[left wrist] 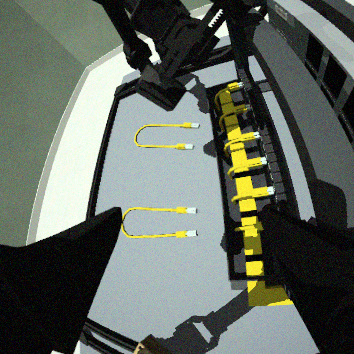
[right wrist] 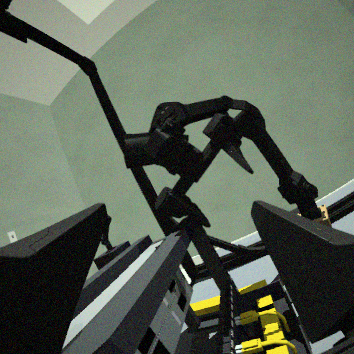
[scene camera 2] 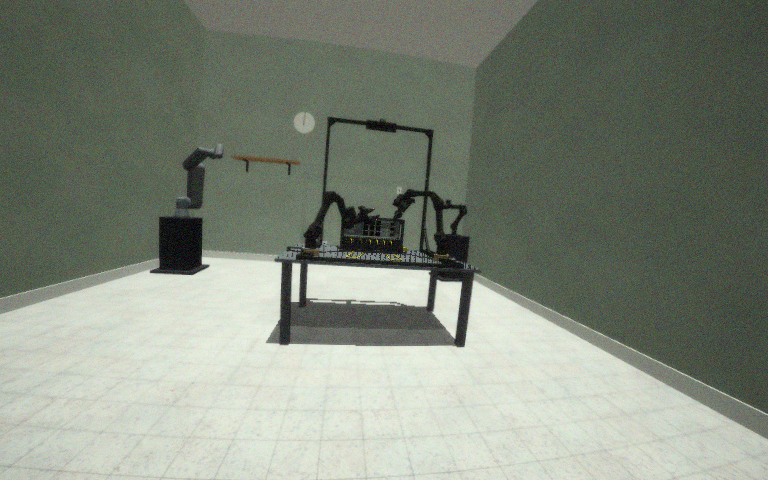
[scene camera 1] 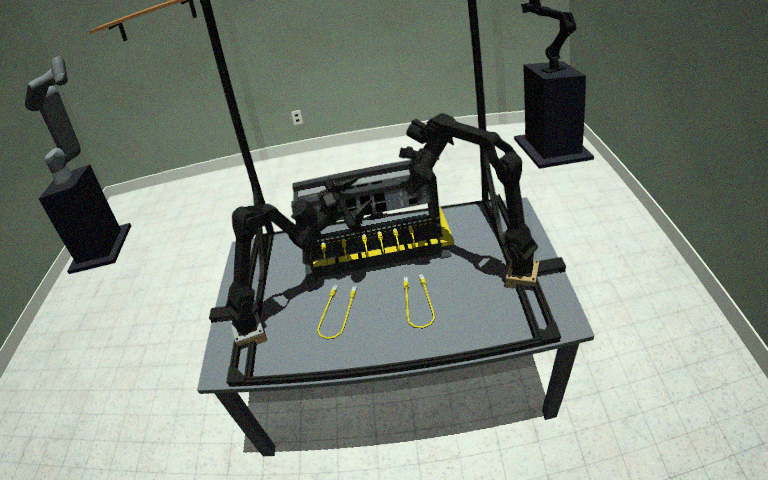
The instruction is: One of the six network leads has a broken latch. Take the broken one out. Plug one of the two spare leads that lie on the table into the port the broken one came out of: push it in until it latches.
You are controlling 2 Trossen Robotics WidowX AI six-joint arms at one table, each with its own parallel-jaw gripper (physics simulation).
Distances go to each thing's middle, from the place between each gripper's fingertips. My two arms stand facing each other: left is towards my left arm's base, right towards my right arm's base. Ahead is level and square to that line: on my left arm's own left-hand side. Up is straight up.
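Labels:
Equipment box (scene camera 1: pixel 392 198): 160 mm behind my right hand, 130 mm below it.
From my left hand, the equipment box is 190 mm behind, 130 mm to the right and 100 mm below.

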